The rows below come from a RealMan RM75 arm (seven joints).
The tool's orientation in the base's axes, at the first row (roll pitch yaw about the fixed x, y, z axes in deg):
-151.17, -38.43, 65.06
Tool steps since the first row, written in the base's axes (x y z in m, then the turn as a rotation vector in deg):
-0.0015, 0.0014, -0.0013, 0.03, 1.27, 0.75
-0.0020, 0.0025, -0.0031, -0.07, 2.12, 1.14
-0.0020, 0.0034, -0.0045, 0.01, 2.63, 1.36
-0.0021, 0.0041, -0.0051, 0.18, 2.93, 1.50
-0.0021, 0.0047, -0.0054, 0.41, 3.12, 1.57
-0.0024, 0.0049, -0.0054, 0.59, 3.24, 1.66
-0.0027, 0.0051, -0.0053, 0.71, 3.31, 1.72
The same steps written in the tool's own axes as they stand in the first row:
-0.0003, -0.0010, 0.0022, 1.38, -0.38, 0.36
-0.0008, -0.0009, 0.0043, 2.19, -0.70, 0.71
-0.0010, -0.0005, 0.0059, 2.72, -0.76, 0.90
-0.0010, -0.0004, 0.0068, 3.07, -0.69, 0.98
-0.0007, -0.0004, 0.0074, 3.33, -0.52, 1.01
-0.0007, -0.0006, 0.0076, 3.53, -0.40, 1.00
-0.0006, -0.0010, 0.0078, 3.65, -0.32, 0.98

